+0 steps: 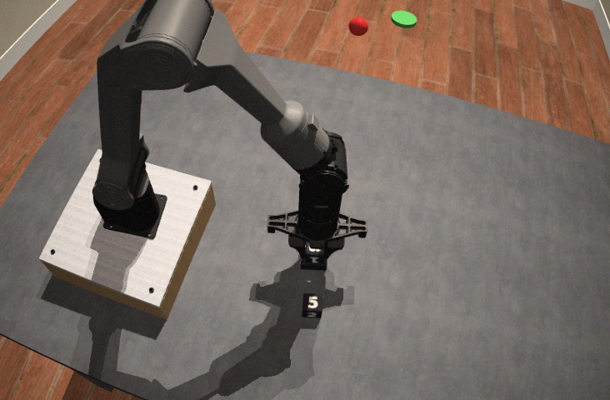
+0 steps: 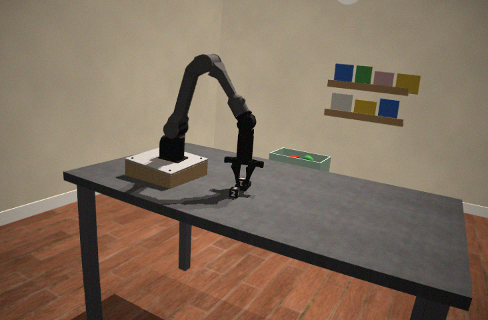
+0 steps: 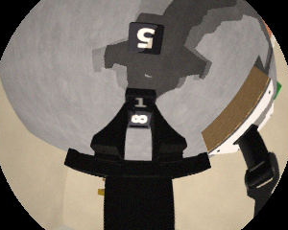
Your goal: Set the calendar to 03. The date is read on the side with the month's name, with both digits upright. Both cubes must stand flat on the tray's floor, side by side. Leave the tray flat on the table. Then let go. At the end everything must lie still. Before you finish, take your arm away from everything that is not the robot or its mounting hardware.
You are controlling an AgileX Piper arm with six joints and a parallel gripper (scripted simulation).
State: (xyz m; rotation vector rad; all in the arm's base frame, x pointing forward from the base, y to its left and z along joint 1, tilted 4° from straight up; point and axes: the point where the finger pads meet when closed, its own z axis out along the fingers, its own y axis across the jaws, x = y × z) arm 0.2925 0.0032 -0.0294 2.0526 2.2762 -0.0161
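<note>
My gripper is now 2 cm to the right of the dark tray and 2 cm above it. Round my hand: black cube (9 cm to the right, 1 cm below, 1 cm ahead).
</note>
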